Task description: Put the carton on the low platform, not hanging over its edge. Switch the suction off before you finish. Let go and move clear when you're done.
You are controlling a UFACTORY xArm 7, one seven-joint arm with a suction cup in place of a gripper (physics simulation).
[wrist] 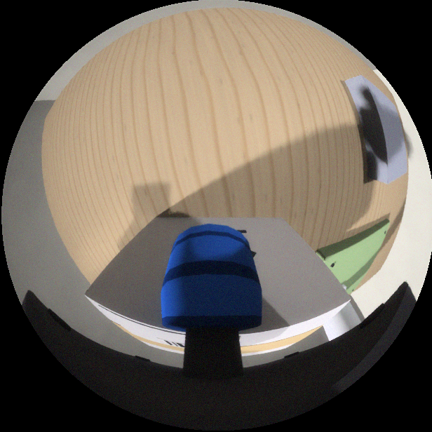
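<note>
The carton [305, 270] is a large grey-looking box, low in the wrist view, with a white strip, an orange band and small black marks along its lower edge. My gripper [211, 234], a blue bellows suction cup, lies against its grey face near the middle; it appears attached, though the cup hides the contact. The carton's far edge and a dark shadow lie over the wooden table; whether it hangs clear of the table is hard to see. The low platform [396, 142] appears to be the pale lavender-grey block at the right, apart from the carton and partly in shadow.
A green plate-like object [365, 250] with small dark holes lies between the carton and the platform, partly hidden by the carton. A white object [341, 326] shows below the carton's right corner. The wooden table [215, 110] reaches up and left. Arm shadows cross it.
</note>
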